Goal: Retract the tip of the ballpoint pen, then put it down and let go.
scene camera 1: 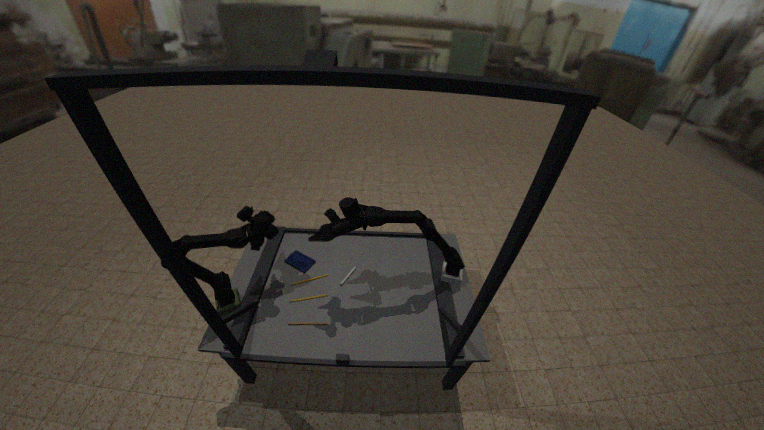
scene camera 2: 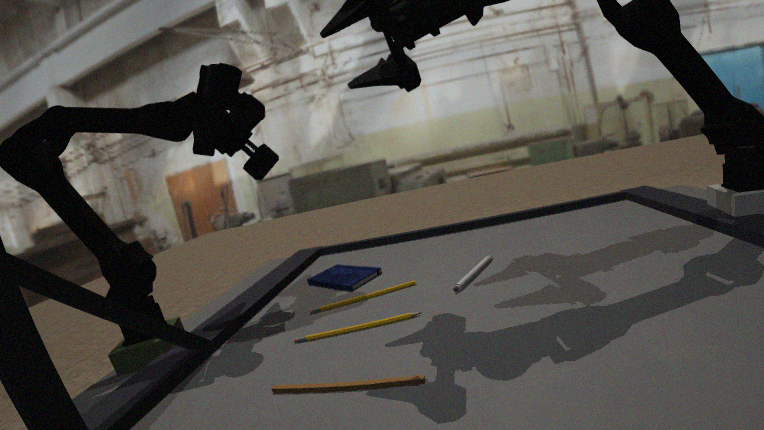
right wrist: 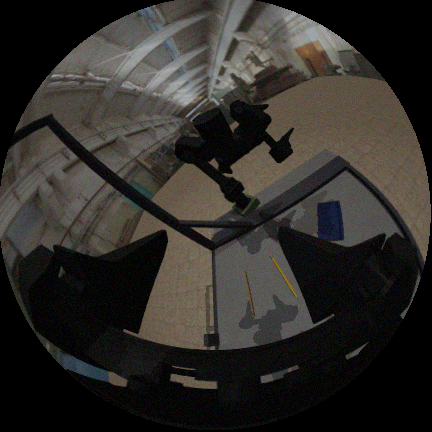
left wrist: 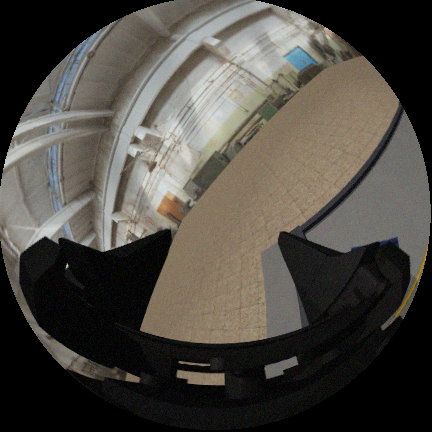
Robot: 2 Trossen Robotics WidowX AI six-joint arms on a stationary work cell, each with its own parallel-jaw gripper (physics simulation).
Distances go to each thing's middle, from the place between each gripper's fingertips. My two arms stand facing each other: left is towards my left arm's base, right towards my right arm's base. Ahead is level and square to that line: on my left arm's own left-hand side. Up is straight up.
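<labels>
My left hand: 14 cm to the left of the blue notebook [scene camera 2: 342, 277], 4 cm past it, 32 cm above it. Counted from my left hand, the green mount [scene camera 2: 132, 358] is well behind, some way to the left and well below.
My right hand: 10 cm to the right of the blue notebook, 21 cm short of it, 36 cm above it. Counted from my right hand, the green mount is well to the left, a shade behind and a long way below.
</labels>
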